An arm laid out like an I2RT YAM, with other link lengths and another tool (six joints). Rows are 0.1 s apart.
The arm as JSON. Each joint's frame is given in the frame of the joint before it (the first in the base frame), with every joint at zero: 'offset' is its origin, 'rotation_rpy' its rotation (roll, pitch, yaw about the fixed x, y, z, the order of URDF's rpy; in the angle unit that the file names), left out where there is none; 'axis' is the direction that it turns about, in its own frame. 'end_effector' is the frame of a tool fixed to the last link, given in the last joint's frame.
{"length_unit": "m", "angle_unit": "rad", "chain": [
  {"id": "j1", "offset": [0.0, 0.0, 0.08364], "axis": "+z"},
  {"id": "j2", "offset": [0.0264, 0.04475, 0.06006], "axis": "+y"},
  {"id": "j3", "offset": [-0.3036, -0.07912, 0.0], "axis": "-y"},
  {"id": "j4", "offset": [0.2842, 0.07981, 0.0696], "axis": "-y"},
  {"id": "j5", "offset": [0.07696, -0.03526, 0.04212], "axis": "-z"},
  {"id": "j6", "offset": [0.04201, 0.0, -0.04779], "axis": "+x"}
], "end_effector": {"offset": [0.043, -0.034, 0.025], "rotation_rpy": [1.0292, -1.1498, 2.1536]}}
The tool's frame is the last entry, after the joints.
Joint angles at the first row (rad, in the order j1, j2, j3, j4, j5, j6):
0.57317 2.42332 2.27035 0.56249 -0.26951 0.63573
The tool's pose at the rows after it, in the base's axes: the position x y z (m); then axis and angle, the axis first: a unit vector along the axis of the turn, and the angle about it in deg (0 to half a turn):
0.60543 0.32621 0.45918 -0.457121 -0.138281 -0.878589 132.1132
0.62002 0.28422 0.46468 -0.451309 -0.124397 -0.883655 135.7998
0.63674 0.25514 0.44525 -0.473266 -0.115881 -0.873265 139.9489
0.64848 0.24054 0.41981 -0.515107 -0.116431 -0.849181 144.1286
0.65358 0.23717 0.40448 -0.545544 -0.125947 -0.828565 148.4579
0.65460 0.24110 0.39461 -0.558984 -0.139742 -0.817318 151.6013
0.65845 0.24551 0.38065 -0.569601 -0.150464 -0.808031 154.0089
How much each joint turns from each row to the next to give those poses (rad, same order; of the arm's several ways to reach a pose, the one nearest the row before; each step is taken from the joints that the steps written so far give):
-0.06753 -0.06408 -0.04498 0.03278 -0.00001 0.00496
-0.06408 -0.02367 -0.02637 0.00842 0.00153 -0.00992
-0.04731 -0.00149 -0.04153 -0.01757 0.01106 -0.02632
-0.02365 0.00112 -0.03169 -0.07476 0.01870 -0.04463
-0.00342 0.00533 -0.00078 -0.08430 0.03129 -0.06371
0.00762 0.00804 0.00082 -0.04275 0.02631 -0.05722
0.00610 0.02286 0.00834 -0.02440 0.02174 -0.04273

